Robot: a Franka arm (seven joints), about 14 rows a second.
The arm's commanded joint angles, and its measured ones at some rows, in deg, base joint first. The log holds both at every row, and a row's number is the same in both.
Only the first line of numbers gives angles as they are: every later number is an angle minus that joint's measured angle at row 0.
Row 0, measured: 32.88, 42.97, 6.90, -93.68, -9.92, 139.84, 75.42
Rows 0 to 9, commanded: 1.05, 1.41, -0.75, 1.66, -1.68, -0.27, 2.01; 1.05, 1.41, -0.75, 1.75, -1.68, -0.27, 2.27; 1.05, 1.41, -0.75, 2.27, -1.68, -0.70, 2.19; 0.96, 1.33, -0.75, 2.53, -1.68, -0.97, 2.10; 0.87, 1.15, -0.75, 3.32, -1.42, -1.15, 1.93; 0.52, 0.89, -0.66, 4.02, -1.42, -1.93, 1.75; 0.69, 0.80, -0.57, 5.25, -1.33, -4.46, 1.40; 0.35, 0.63, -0.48, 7.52, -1.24, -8.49, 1.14; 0.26, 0.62, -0.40, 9.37, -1.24, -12.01, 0.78; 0.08, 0.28, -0.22, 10.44, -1.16, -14.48, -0.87
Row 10, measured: 0.13, 0.53, -0.29, 7.07, -0.22, -9.33, 0.18
